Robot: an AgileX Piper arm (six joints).
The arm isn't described. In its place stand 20 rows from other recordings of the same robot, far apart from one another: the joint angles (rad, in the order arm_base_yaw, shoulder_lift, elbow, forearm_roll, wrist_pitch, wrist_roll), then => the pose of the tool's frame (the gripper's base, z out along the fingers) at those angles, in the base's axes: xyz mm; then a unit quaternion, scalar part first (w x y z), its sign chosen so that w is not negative.
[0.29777 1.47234 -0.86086 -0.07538 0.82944 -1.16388] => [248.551 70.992 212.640 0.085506 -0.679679 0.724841 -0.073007]
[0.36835 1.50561 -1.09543 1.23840 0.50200 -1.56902] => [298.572 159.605 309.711 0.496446 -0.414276 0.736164 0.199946]
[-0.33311 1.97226 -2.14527 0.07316 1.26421 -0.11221] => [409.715 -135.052 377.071 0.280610 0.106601 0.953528 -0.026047]
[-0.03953 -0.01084 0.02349 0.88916 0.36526 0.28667] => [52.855 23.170 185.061 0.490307 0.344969 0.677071 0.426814]
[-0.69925 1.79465 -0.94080 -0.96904 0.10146 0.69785] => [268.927 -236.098 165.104 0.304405 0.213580 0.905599 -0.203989]
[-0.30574 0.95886 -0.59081 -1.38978 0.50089 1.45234] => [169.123 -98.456 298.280 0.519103 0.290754 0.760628 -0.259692]
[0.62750 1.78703 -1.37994 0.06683 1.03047 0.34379] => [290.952 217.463 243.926 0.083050 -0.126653 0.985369 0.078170]
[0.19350 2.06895 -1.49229 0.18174 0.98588 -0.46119] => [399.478 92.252 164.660 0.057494 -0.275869 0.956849 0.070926]
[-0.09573 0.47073 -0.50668 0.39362 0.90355 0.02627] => [78.246 20.029 279.518 0.383873 0.107622 0.900216 0.175127]
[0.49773 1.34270 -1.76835 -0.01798 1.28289 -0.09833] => [217.589 116.444 485.671 0.383779 -0.269439 0.880577 0.068562]
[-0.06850 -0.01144 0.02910 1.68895 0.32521 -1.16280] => [53.430 25.275 207.149 0.690610 0.080705 0.664664 0.273435]
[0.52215 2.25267 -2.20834 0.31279 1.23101 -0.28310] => [412.703 267.938 270.369 0.168135 -0.358793 0.901250 0.175345]
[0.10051 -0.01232 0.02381 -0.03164 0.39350 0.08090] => [51.803 4.115 170.606 0.585055 -0.016221 0.809860 0.039678]
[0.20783 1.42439 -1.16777 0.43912 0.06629 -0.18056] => [328.684 71.930 366.718 0.602153 0.010786 0.783295 0.154090]
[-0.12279 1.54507 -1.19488 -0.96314 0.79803 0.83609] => [321.814 -93.612 309.908 0.349906 0.192176 0.866705 -0.299093]
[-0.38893 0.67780 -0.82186 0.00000 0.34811 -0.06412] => [123.671 -50.681 398.433 0.647633 0.120814 0.737356 -0.149267]
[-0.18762 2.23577 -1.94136 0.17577 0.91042 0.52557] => [488.284 -79.910 210.600 0.207203 0.373421 0.896736 0.116142]
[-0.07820 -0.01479 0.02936 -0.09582 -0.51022 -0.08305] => [41.747 0.994 247.442 0.874519 -0.041556 0.473483 -0.096452]
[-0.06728 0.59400 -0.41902 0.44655 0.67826 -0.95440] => [106.786 17.518 255.463 0.428645 -0.290928 0.855195 -0.016295]
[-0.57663 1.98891 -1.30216 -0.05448 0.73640 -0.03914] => [325.631 -215.748 153.628 0.105383 0.246340 0.961863 -0.055056]
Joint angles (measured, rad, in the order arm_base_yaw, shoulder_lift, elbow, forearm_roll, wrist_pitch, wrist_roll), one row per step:
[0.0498, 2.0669, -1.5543, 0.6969, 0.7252, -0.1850]
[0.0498, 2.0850, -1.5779, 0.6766, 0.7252, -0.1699]
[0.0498, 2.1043, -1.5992, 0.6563, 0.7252, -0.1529]
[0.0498, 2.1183, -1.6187, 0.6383, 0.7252, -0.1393]
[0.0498, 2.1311, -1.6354, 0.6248, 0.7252, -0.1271]
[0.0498, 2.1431, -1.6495, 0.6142, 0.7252, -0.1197]
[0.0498, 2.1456, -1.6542, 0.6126, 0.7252, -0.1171]
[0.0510, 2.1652, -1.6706, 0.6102, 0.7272, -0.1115]
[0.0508, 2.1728, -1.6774, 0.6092, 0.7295, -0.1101]
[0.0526, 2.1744, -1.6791, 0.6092, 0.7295, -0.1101]
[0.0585, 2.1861, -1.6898, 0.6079, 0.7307, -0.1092]
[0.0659, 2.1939, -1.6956, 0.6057, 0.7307, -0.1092]
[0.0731, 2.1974, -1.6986, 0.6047, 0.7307, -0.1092]
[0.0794, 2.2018, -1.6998, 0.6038, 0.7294, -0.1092]
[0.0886, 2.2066, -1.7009, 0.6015, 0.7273, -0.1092]
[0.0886, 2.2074, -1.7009, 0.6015, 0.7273, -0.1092]
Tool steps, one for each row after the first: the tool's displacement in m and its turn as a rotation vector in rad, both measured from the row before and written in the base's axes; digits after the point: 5 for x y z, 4 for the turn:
[0.00470, -0.00071, -0.00225, -0.0114, 0.0003, -0.0034]
[0.00439, -0.00075, -0.00350, -0.0108, 0.0044, -0.0050]
[0.00373, -0.00068, -0.00155, -0.0100, -0.0006, -0.0034]
[0.00324, -0.00050, -0.00166, -0.0066, 0.0005, -0.0042]
[0.00280, -0.00038, -0.00196, -0.0063, 0.0004, -0.0017]
[0.00085, -0.00004, 0.00011, -0.0002, -0.0012, -0.0014]
[0.00345, 0.00070, -0.00472, 0.0005, 0.0070, -0.0012]
[0.00130, 0.00001, -0.00177, 0.0001, 0.0032, 0.0003]
[0.00025, 0.00087, -0.00028, 0.0000, -0.0001, 0.0018]
[0.00182, 0.00289, -0.00262, -0.0006, 0.0023, 0.0063]
[0.00081, 0.00347, -0.00216, -0.0021, 0.0019, 0.0083]
[0.00015, 0.00340, -0.00086, -0.0009, 0.0004, 0.0076]
[0.00006, 0.00293, -0.00176, -0.0013, 0.0020, 0.0060]
[-0.00013, 0.00421, -0.00200, -0.0027, 0.0017, 0.0090]
[0.00004, 0.00000, -0.00038, -0.0001, 0.0008, 0.0000]

